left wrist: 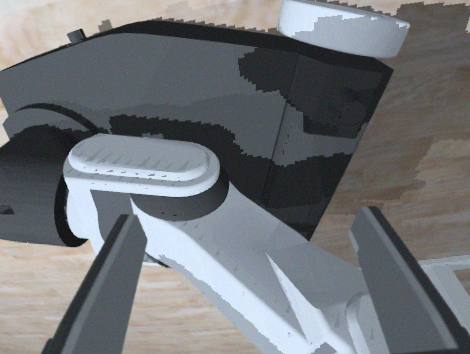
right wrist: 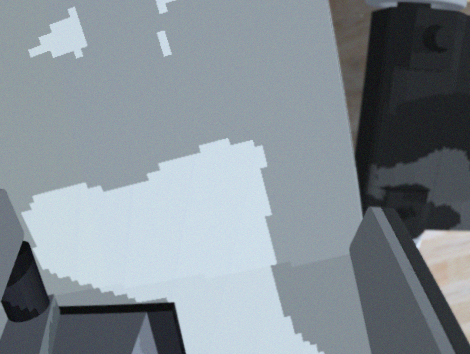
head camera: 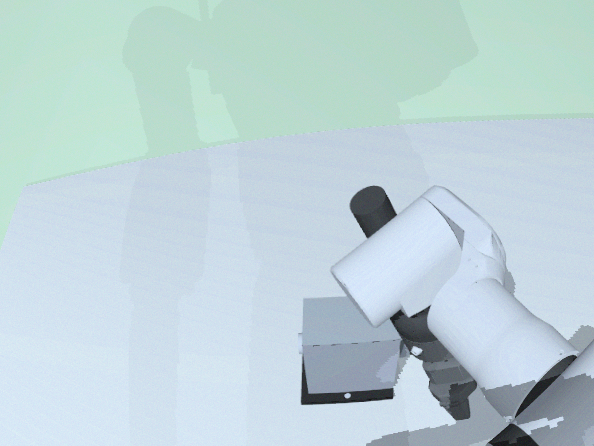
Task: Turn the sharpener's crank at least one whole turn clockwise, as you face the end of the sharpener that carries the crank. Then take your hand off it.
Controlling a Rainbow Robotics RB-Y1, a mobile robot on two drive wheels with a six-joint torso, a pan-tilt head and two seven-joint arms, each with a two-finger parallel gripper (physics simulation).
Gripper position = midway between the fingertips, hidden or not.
I see my left gripper (left wrist: 248, 224), my right gripper (head camera: 467, 380) and a pencil sharpener (head camera: 344, 359).
My right gripper is seen too in the right wrist view (right wrist: 188, 221).
